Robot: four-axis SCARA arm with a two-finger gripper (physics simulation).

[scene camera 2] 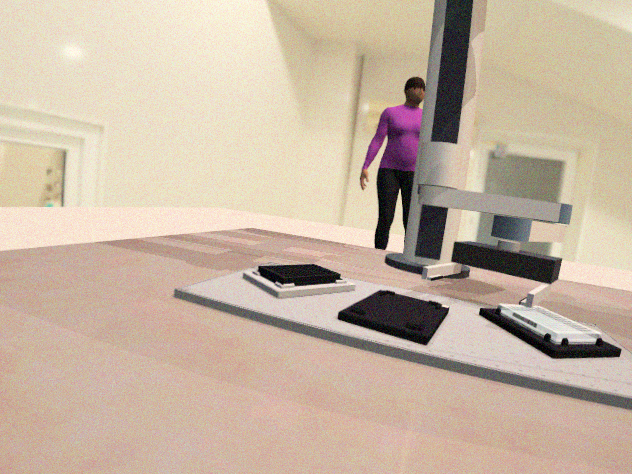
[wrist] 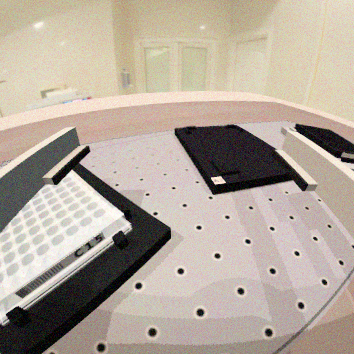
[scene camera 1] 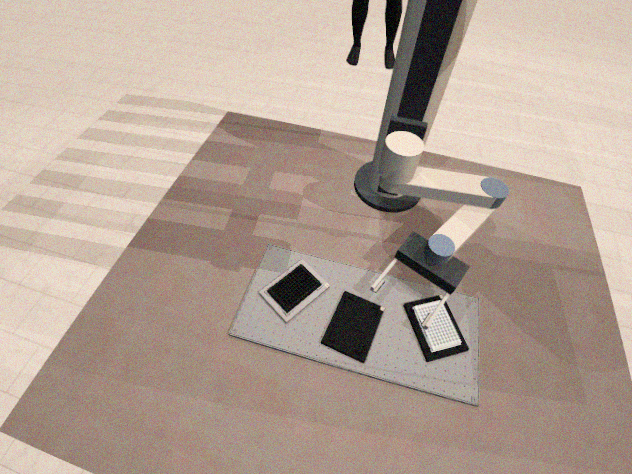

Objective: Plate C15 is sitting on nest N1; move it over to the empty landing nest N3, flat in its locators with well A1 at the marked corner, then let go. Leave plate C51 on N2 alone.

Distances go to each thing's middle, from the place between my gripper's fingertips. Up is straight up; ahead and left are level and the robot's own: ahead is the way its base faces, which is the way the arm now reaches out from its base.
I see my gripper 110 mm to the right of the C15 well plate point(scene camera 2: 538, 320) and 30 mm above it. Round my hand: black multi-well plate point(scene camera 2: 304, 274) 280 mm to the right, 30 mm below.
